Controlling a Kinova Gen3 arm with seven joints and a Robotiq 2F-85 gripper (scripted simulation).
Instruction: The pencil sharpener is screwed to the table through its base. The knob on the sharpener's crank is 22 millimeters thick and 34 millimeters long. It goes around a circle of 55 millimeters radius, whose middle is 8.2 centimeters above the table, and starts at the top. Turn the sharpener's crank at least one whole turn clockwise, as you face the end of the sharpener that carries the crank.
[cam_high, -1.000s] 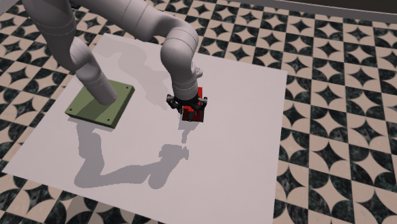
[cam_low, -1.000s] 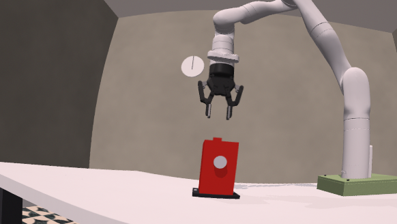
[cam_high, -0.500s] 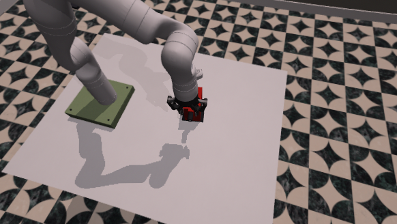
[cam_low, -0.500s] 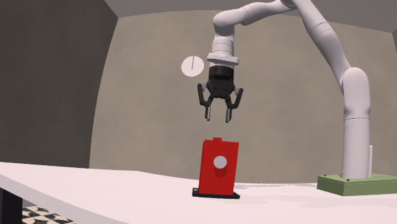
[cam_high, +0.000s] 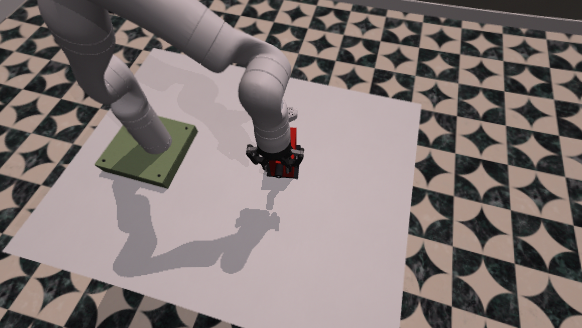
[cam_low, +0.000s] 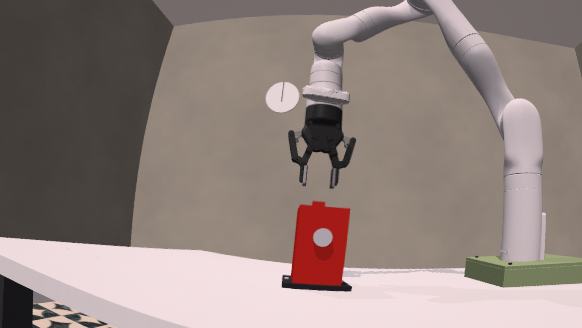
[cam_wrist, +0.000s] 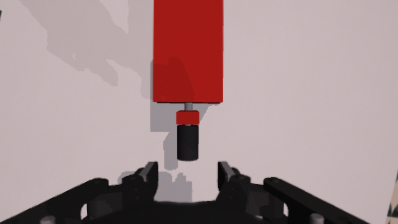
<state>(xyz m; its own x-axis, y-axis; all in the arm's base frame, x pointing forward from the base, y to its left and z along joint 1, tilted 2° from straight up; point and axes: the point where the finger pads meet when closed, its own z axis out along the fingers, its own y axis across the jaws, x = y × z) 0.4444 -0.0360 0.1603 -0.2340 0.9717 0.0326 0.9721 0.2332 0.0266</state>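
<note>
The black crank knob is 6 cm below my hand and 2 cm to the left of it.
</note>
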